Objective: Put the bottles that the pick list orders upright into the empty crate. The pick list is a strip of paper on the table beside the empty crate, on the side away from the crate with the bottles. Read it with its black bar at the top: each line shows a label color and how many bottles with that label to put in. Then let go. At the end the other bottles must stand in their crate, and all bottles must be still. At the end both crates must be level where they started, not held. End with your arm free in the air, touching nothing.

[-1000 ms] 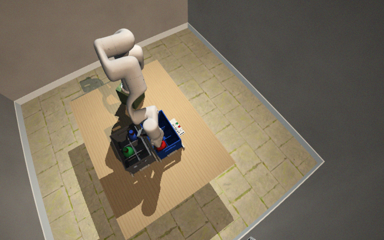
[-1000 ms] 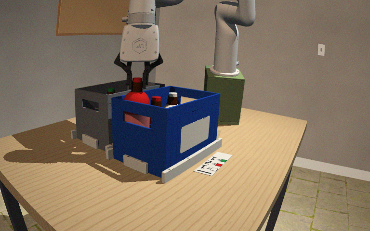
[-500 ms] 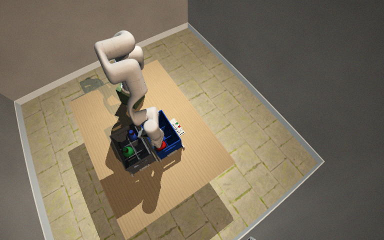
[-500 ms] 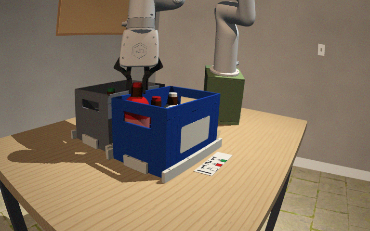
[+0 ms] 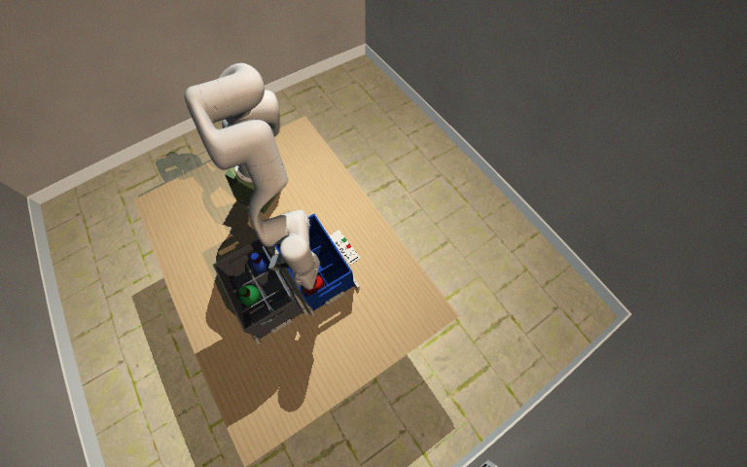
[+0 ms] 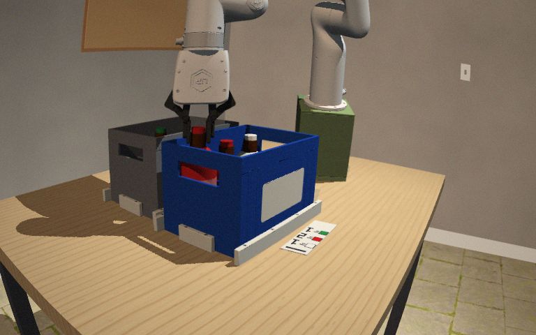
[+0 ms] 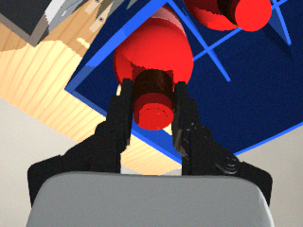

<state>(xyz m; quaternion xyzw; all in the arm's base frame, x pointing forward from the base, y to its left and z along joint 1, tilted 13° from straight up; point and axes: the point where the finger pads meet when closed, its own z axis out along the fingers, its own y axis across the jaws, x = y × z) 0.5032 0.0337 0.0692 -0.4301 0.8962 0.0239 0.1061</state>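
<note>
My hand is 9 cm past the red bottle, 1 cm to the left of it and 11 cm above it. Also, from my hand: white-label bottle: 17 cm behind, 3 cm to the right, 11 cm below; grey crate: 8 cm behind, 19 cm to the right, 11 cm below; blue crate: 9 cm behind, 3 cm to the left, 11 cm below.
</note>
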